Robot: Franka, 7 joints.
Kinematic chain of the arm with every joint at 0, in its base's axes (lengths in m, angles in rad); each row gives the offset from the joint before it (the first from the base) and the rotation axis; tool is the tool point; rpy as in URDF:
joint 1: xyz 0 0 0.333 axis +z
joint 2: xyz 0 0 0 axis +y
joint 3: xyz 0 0 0.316 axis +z
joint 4: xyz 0.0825 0 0 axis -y
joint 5: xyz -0.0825 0 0.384 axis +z
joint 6: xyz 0 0 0 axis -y
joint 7: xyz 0.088 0 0 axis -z
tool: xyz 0 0 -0.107 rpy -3.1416 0 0
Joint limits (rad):
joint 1: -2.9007..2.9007
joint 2: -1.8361..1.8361
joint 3: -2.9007..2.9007
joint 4: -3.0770..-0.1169
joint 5: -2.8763..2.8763
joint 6: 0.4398..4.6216
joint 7: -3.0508..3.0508
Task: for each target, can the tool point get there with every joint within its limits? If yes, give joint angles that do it. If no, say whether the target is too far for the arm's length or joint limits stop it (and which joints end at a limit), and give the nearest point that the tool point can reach.
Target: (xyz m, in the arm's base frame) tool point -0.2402 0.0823 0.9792
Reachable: yes | joints -0.8206 0.1357 -2.3496 -0.8477 1.6267 4.2023 -1.7924
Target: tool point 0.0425 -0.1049 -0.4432
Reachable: no: joint limits stop it (at a limit: joint 2) | nearest point 0.0531 -0.1310 -0.3415 | short by 0.106 m
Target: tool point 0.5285 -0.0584 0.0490
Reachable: yes | joints -0.6539 1.2432 0.3138 -1.8166 1.8407 0.8523 -0.7763
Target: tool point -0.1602 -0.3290 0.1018
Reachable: yes | joints -0.3149 -1.3081 -1.9046 -2.4413 -1.2438 1.5310 1.5395
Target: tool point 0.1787 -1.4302 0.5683
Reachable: no: too far | nearest point 0.1050 -0.8402 0.4712 | short by 0.603 m
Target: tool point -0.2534 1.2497 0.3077
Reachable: no: too far | nearest point -0.1705 0.8406 0.3160 | short by 0.417 m
